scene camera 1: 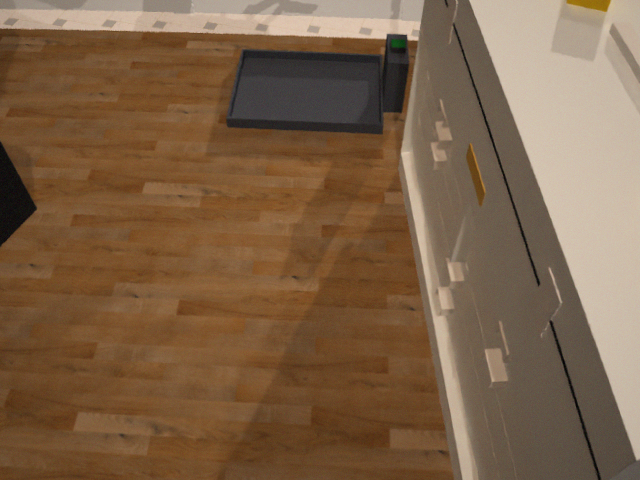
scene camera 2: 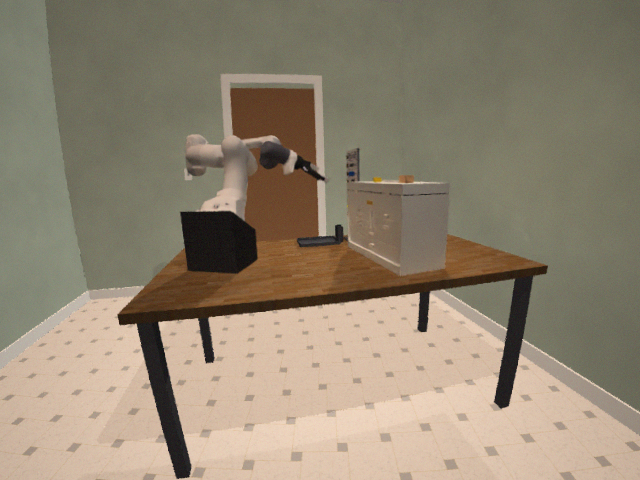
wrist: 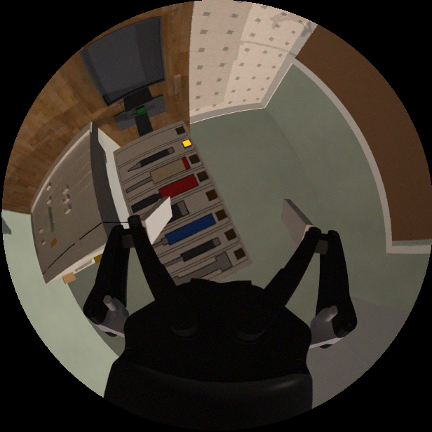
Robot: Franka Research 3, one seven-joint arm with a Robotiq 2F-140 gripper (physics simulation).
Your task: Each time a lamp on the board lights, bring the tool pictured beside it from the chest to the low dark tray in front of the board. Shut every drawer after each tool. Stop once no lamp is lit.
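Note:
The board (scene camera 2: 352,164) (wrist: 245,265) stands upright behind the low dark tray (scene camera 1: 305,125) (scene camera 2: 316,241) (wrist: 125,62), which is empty. In the wrist view one lamp (wrist: 187,143) glows yellow, second from the board's top end, in line with a picture of a slim dark pointed tool (wrist: 156,157). The other lamps that show are dark. The white chest (scene camera 1: 522,330) (scene camera 2: 423,227) (wrist: 75,200) has its visible drawers shut. My gripper (scene camera 2: 325,178) (wrist: 226,207) is open and empty, held high in front of the board, left of the chest in scene camera 2. The chest's inside is hidden.
A dark post (scene camera 1: 394,77) (scene camera 2: 339,233) with a green top stands between tray and chest. A yellow block (scene camera 1: 589,4) (scene camera 2: 377,179) (wrist: 98,258) and an orange-brown block (scene camera 2: 406,178) (wrist: 69,277) lie on the chest. A black box (scene camera 1: 12,206) (scene camera 2: 209,240) stands by the arm's base.

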